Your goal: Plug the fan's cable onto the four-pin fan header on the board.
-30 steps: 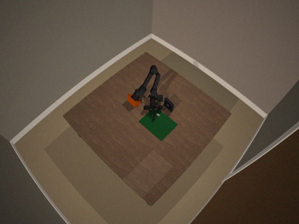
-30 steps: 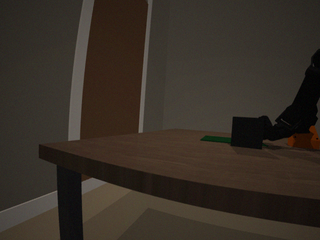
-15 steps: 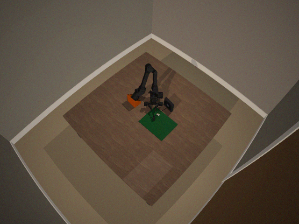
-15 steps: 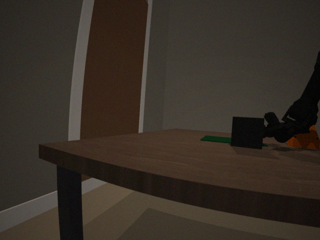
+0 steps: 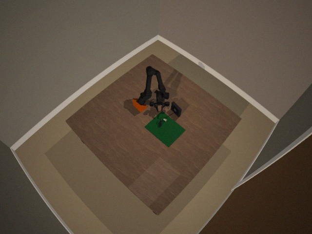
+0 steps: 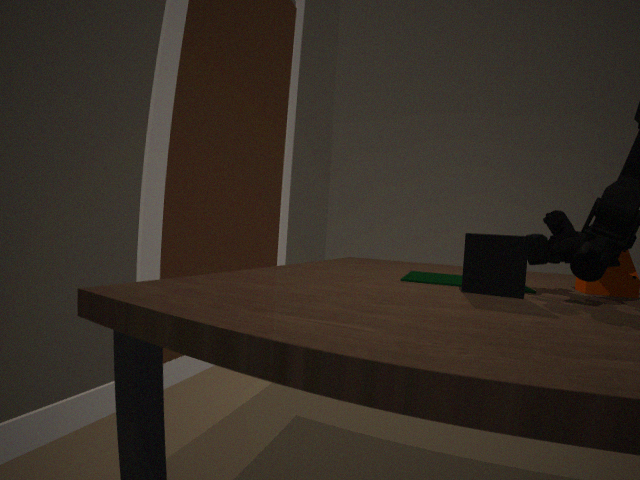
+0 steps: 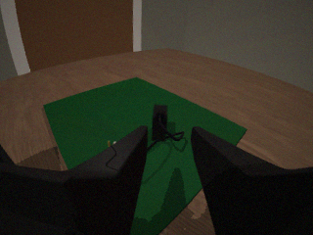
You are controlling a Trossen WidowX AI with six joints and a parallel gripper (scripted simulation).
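Now: gripper tip 6 cm short of the black plug, 6 cm to the left of it and 6 cm above it. The rest, counted from my gripper tip: green board: 12 cm ahead, 6 cm to the right, 10 cm below; black fan: 8 cm ahead, 13 cm to the left, 2 cm below; pale part: 6 cm ahead, 7 cm below.
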